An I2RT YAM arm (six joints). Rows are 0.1 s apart.
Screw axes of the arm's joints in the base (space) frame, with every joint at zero. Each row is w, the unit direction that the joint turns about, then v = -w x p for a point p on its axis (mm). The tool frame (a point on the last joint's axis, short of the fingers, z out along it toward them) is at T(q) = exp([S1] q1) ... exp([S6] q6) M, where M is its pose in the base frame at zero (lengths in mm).
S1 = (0, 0, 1, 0, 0, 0)
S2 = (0, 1, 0, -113.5, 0, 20)
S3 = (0, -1, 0, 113.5, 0, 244)
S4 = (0, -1, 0, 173.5, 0, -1)
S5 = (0, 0, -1, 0, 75, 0)
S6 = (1, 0, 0, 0, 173.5, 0)
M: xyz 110.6 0 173.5 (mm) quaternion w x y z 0.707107 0 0.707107 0
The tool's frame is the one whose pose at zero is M.
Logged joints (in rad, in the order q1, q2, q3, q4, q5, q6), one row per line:
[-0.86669, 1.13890, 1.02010, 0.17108, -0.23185, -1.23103]
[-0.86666, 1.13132, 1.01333, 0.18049, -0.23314, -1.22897]
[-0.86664, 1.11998, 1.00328, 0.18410, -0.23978, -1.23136]
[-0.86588, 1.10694, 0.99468, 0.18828, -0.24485, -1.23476]
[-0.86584, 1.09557, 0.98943, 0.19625, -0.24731, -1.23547]
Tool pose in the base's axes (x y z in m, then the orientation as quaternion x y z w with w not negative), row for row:
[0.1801, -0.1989, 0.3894, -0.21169, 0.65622, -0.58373, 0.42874]
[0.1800, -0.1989, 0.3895, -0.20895, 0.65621, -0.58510, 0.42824]
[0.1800, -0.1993, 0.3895, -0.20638, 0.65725, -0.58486, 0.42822]
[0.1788, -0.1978, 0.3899, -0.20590, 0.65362, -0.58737, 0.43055]
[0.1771, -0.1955, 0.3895, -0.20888, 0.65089, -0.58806, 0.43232]
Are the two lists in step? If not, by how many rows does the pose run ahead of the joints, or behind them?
The pose runs 2 rows behind the joints: the pose in row i belongs to the joints in row i - 2.
